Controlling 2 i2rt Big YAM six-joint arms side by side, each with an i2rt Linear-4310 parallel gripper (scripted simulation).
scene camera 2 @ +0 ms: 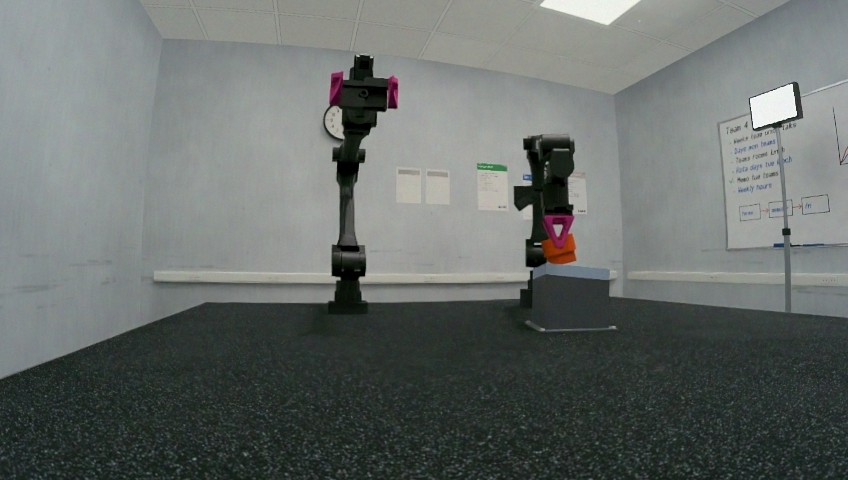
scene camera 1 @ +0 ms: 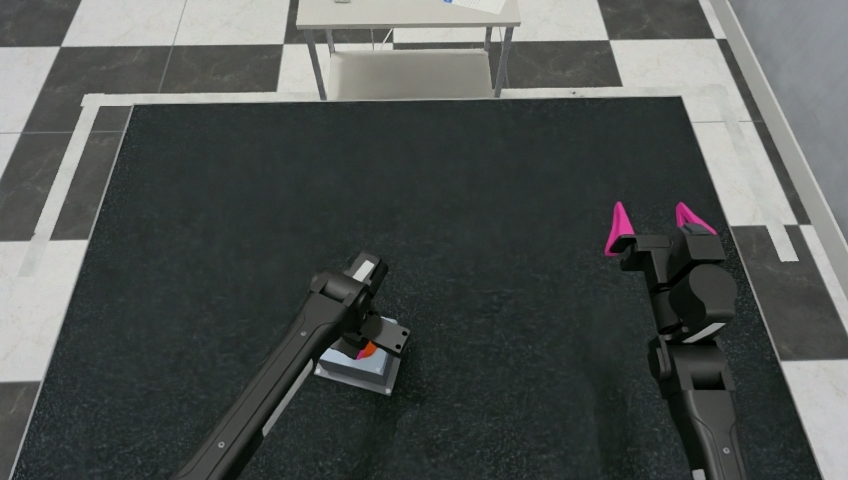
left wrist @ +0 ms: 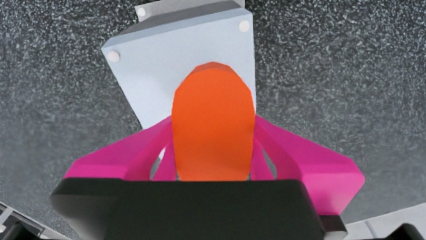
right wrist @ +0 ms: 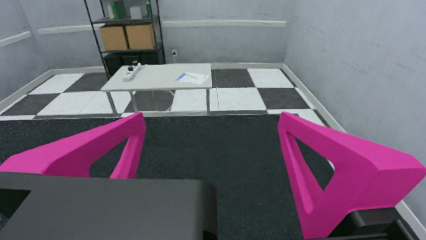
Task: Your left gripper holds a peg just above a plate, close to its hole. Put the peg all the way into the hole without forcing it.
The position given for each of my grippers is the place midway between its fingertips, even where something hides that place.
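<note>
There is my left gripper [scene camera 2: 558,248], and the left wrist view gives me that gripper too [left wrist: 213,119]. I see my right gripper [scene camera 1: 648,204], which scene camera 2 shows as well [scene camera 2: 368,76], as does the right wrist view [right wrist: 211,119]. An orange peg [scene camera 2: 554,255] is visible to me, also in the left wrist view [left wrist: 213,114], while in the right wrist view the peg is out of frame. I see a light blue plate [scene camera 1: 378,359], and a grey block [scene camera 2: 560,304] too.
</note>
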